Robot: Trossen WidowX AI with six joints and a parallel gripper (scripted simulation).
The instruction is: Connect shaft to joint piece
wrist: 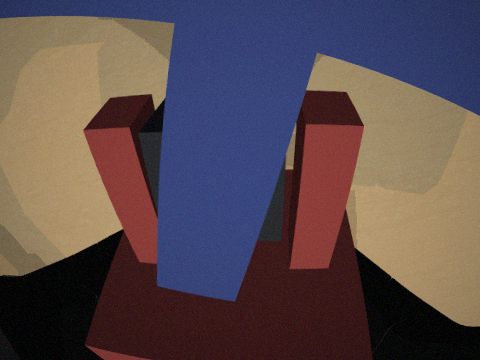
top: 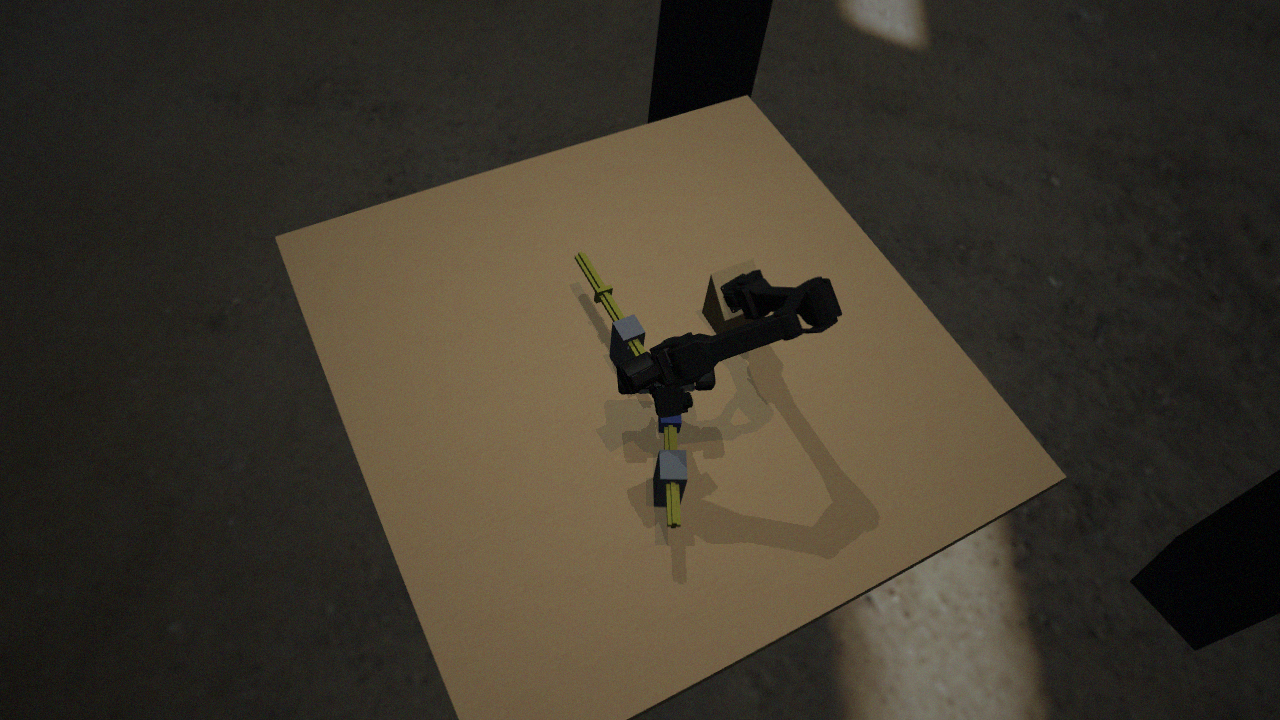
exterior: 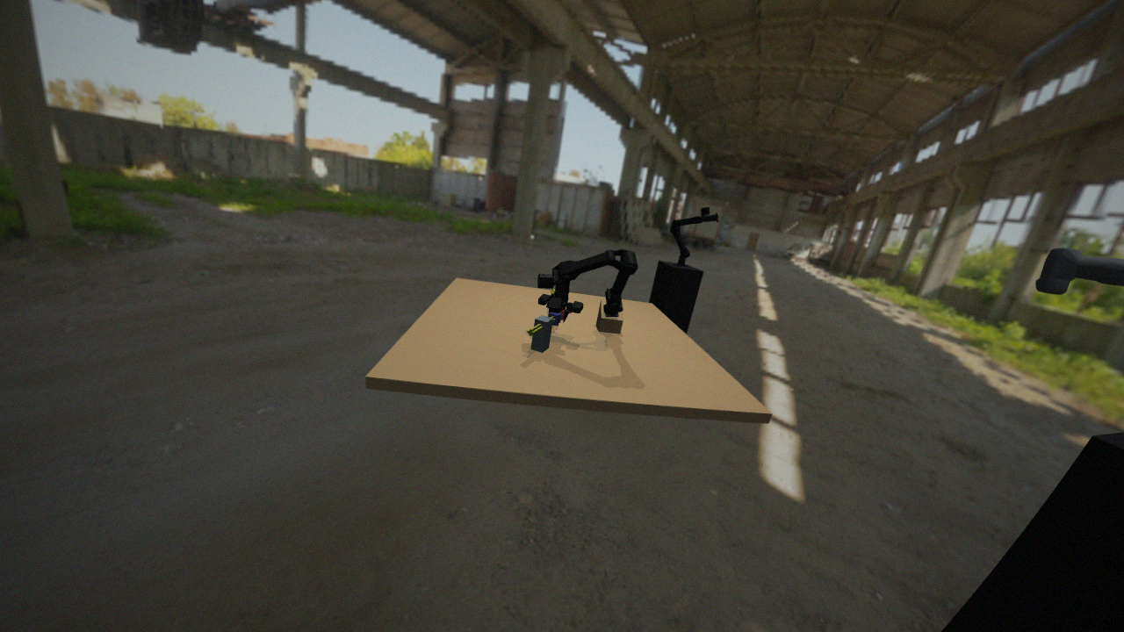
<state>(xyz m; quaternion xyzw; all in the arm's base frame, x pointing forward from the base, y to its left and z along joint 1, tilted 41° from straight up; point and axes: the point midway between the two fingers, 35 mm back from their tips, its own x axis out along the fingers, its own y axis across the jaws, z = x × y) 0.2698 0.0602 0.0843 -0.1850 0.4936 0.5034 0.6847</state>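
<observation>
Now: the red joint piece 1 cm ahead of my gripper tip, 2 cm to the left of it and 4 cm above it.
</observation>
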